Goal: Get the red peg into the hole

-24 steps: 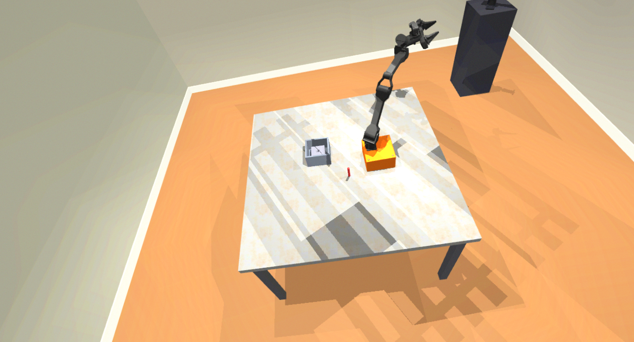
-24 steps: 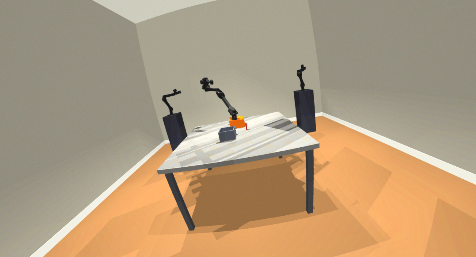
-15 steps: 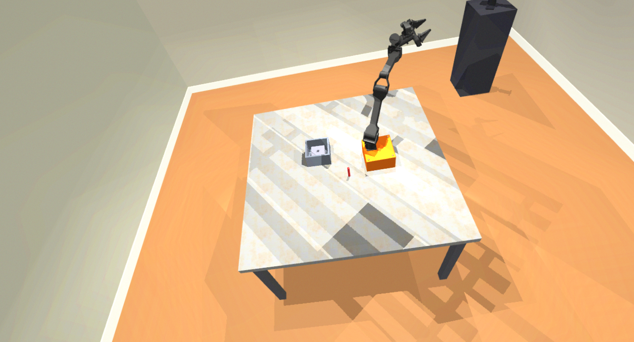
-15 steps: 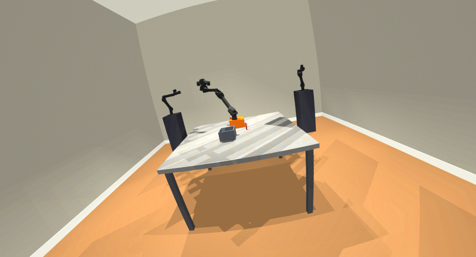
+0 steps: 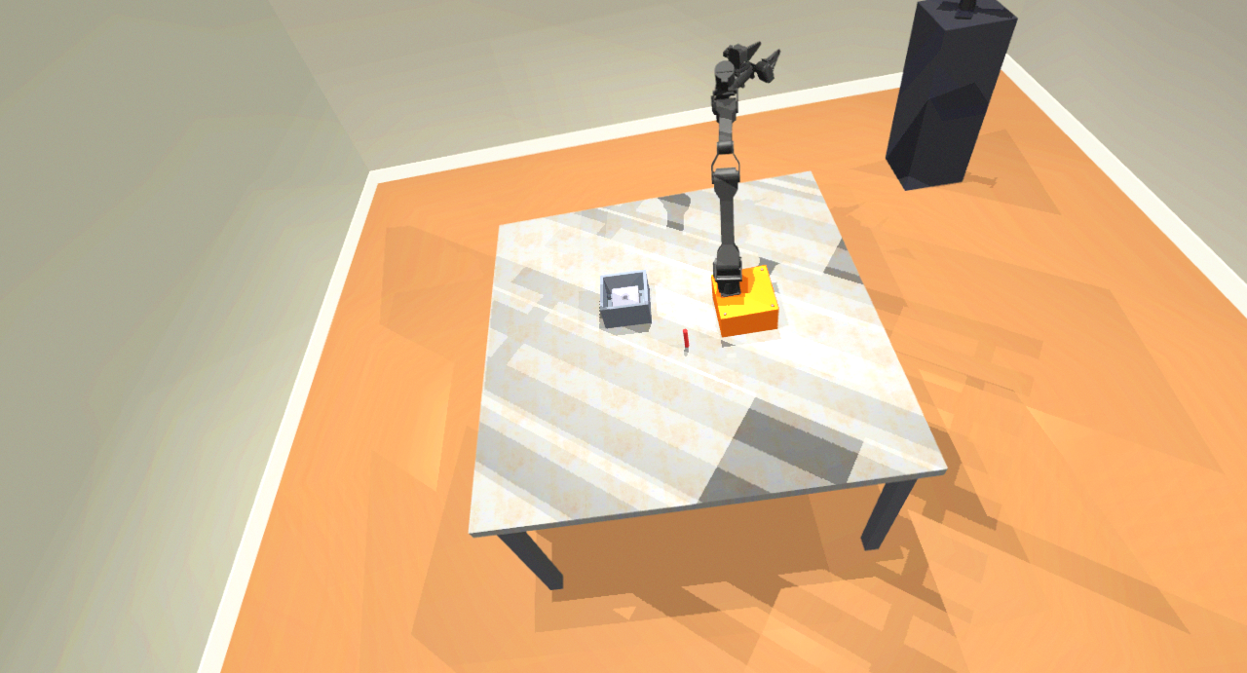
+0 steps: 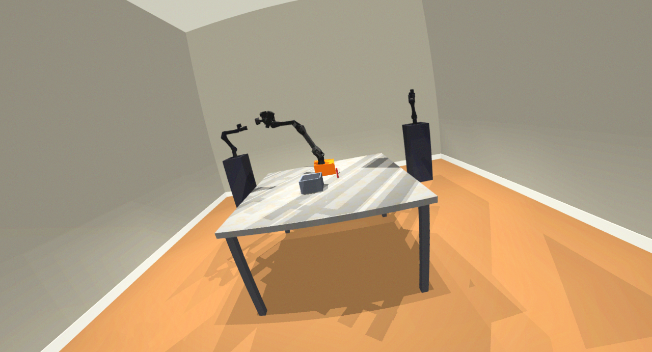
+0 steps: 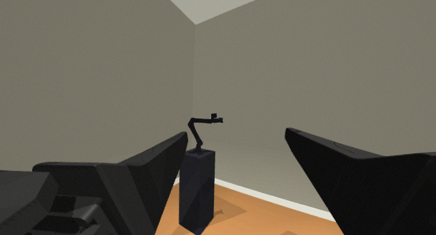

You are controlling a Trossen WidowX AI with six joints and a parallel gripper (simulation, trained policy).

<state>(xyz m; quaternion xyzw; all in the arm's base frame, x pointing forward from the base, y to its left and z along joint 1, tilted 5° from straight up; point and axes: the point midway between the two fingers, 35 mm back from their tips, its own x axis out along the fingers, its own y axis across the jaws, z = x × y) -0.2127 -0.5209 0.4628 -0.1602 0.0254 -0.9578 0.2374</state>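
Now: the red peg 39 cm ahead of my gripper tip, 62 cm to the left of it and 58 cm below it. Also, from my gripper tip: grey box: 57 cm ahead, 42 cm to the left, 60 cm below.
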